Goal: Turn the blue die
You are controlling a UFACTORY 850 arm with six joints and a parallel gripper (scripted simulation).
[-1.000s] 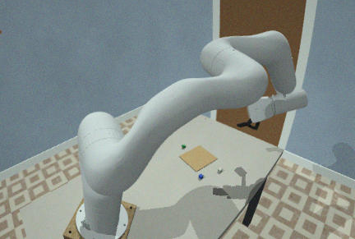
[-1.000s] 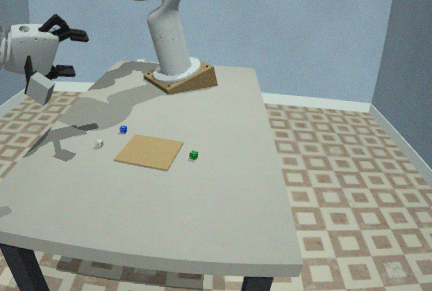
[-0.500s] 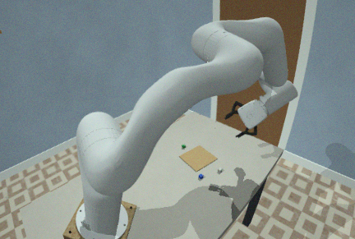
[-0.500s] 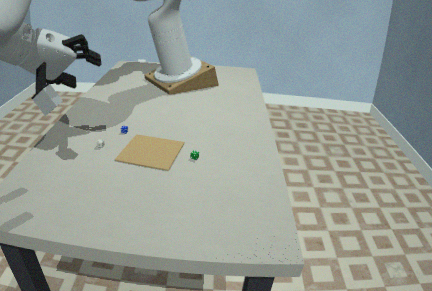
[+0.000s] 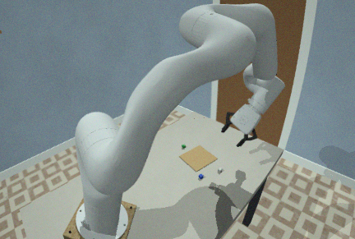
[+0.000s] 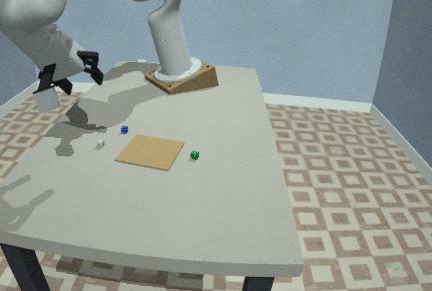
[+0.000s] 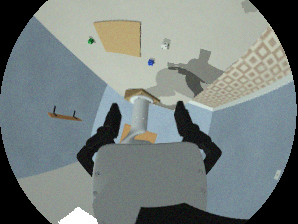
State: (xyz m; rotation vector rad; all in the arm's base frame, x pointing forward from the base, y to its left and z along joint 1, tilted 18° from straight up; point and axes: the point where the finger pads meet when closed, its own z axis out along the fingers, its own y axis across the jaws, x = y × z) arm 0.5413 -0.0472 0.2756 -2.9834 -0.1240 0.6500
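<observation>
The white die is 180 mm below my hand, 40 mm behind it and 10 mm to the left of it. Also, from my hand: blue die: 180 mm below, 130 mm behind, 50 mm to the left; green die: 270 mm to the left, 180 mm below, 40 mm behind; tan mat: 190 mm below, 150 mm to the left, 40 mm behind.
</observation>
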